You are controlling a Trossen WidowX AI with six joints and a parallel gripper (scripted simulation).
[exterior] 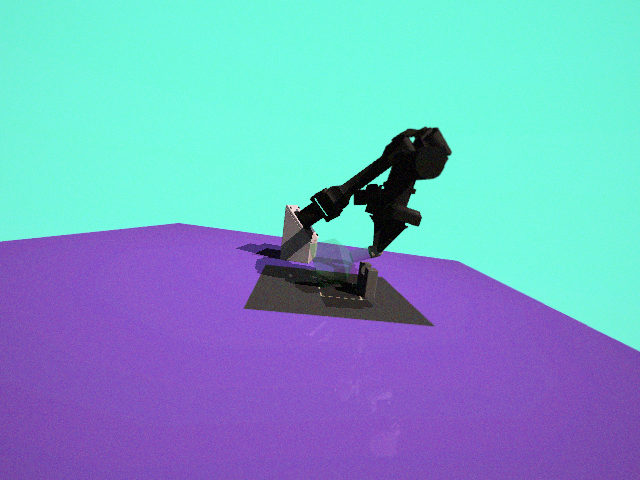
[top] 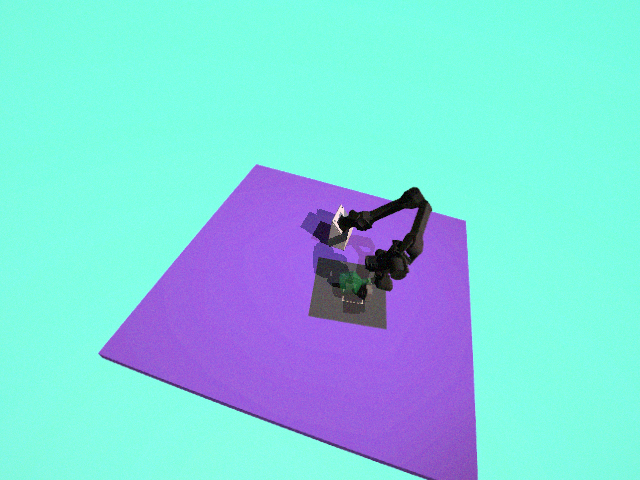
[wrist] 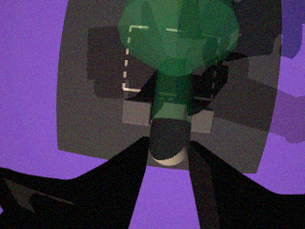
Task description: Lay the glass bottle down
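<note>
Right now my gripper tip is 50 mm to the left of the green glass bottle, 20 mm above it and 10 mm short of it. The rest, counted from my gripper tip: dark grey mat 90 mm below, 80 mm to the right, 20 mm ahead.
</note>
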